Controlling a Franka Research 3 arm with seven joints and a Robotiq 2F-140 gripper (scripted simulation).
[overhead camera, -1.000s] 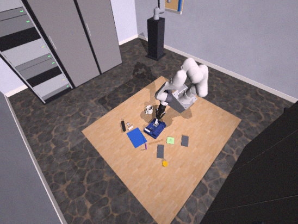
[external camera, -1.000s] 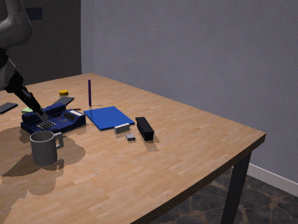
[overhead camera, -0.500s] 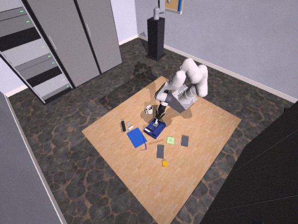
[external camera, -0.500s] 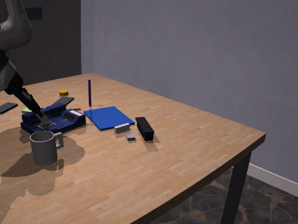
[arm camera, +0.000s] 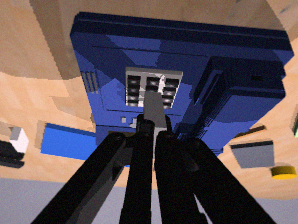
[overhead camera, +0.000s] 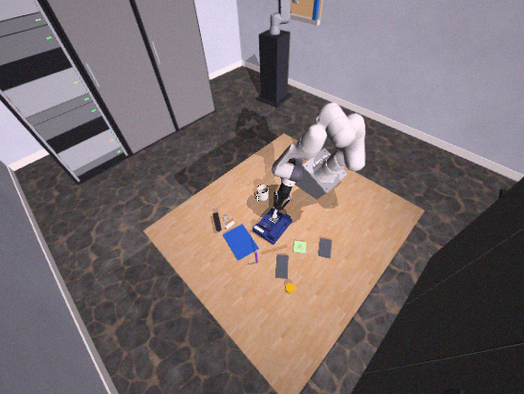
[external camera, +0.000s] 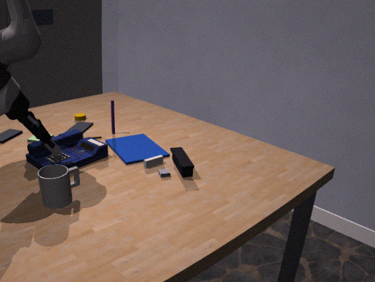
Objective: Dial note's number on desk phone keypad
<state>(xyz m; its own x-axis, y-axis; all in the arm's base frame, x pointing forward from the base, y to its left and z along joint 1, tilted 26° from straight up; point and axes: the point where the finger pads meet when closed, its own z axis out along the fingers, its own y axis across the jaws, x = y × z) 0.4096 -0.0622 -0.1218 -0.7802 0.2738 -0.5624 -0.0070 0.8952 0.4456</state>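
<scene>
Now: hand 70 mm to the right of the handset, 50 mm short of it and 20 mm above it. Round my hand: blue folder: 280 mm ahead, 80 mm to the right, 60 mm below; then grey mug: 190 mm to the right, 100 mm behind, 30 mm below; then wooden pencil: 190 mm ahead, 130 mm to the left, 60 mm below.
</scene>
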